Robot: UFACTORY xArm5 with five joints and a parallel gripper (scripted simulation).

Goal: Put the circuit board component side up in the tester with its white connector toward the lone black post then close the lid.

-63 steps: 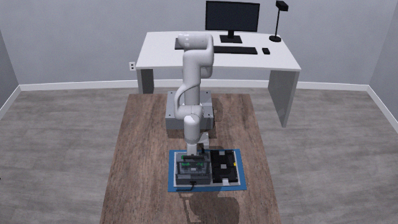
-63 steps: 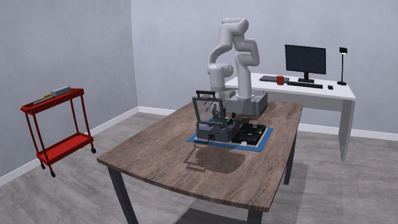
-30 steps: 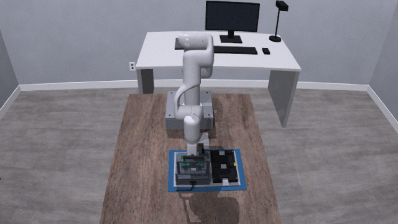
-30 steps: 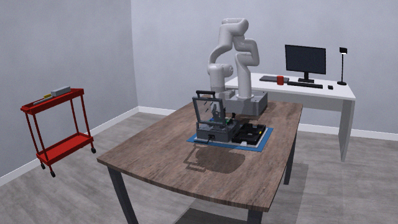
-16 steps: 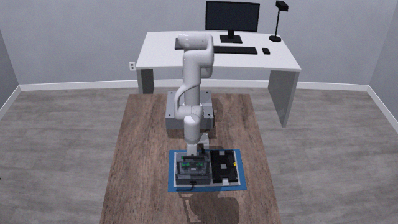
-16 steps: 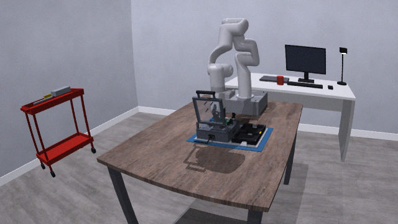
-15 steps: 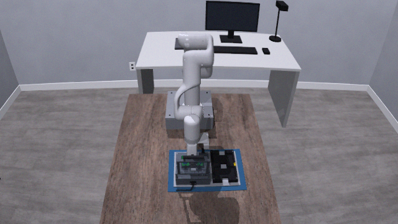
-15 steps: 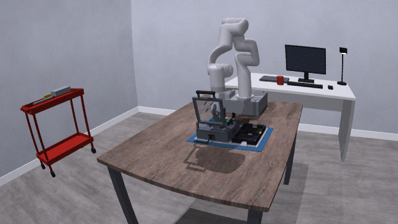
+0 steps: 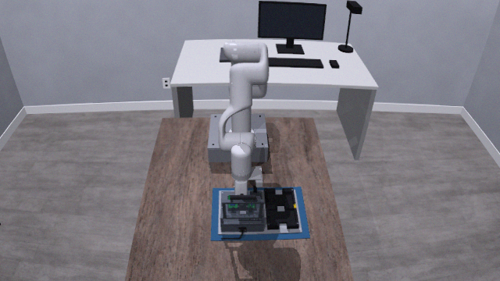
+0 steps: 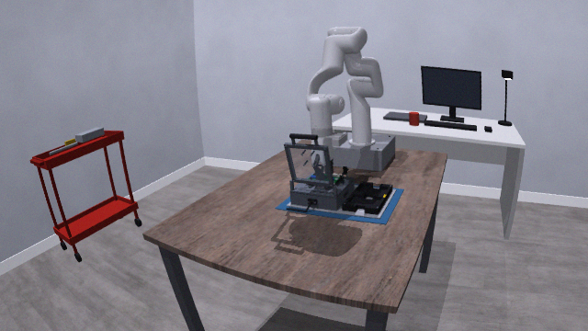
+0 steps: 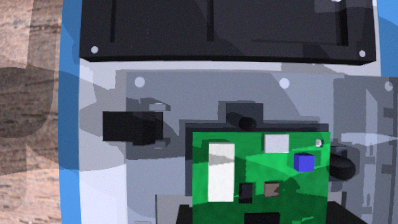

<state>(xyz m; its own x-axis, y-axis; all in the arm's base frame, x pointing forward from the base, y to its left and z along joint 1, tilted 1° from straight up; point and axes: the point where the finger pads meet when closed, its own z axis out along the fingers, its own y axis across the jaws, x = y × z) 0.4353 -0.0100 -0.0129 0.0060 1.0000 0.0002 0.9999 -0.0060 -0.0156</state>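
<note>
My gripper is now right at the green circuit board. Also, from my hand: clear lid: 12 cm ahead, 10 cm above; grey tester: 3 cm ahead, 4 cm to the left, 3 cm above.
</note>
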